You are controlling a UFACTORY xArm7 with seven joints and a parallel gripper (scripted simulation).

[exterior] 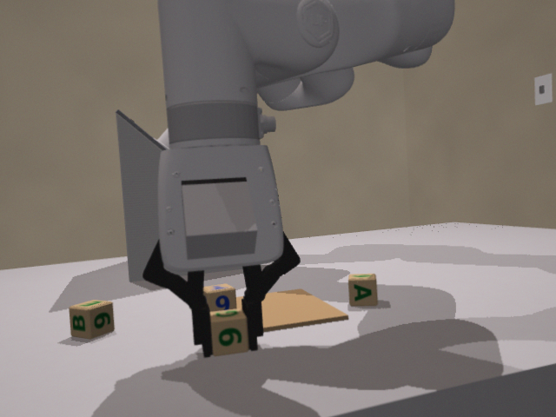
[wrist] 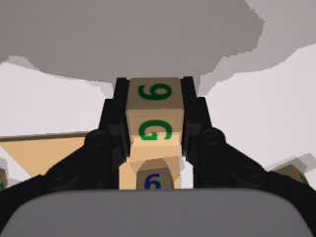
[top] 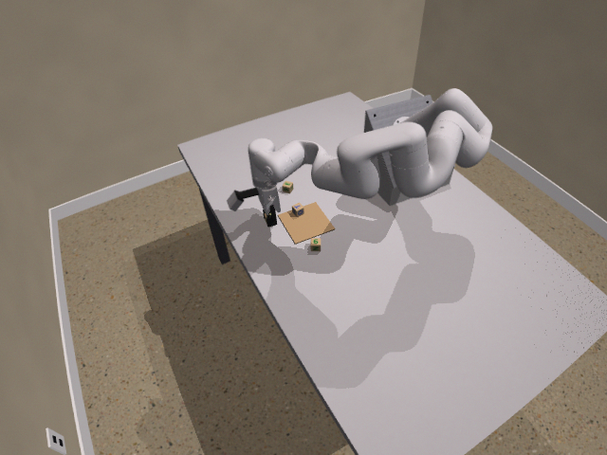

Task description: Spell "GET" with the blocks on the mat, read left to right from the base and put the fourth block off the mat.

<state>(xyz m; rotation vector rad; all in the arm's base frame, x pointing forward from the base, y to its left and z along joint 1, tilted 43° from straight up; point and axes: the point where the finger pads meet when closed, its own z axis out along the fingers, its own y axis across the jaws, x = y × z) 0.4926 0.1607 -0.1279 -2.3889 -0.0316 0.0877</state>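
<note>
The tan mat is 11 cm behind my hand, 5 cm to the left of it and 2 cm below it. Round my hand: wooden block (1 cm below).
</note>
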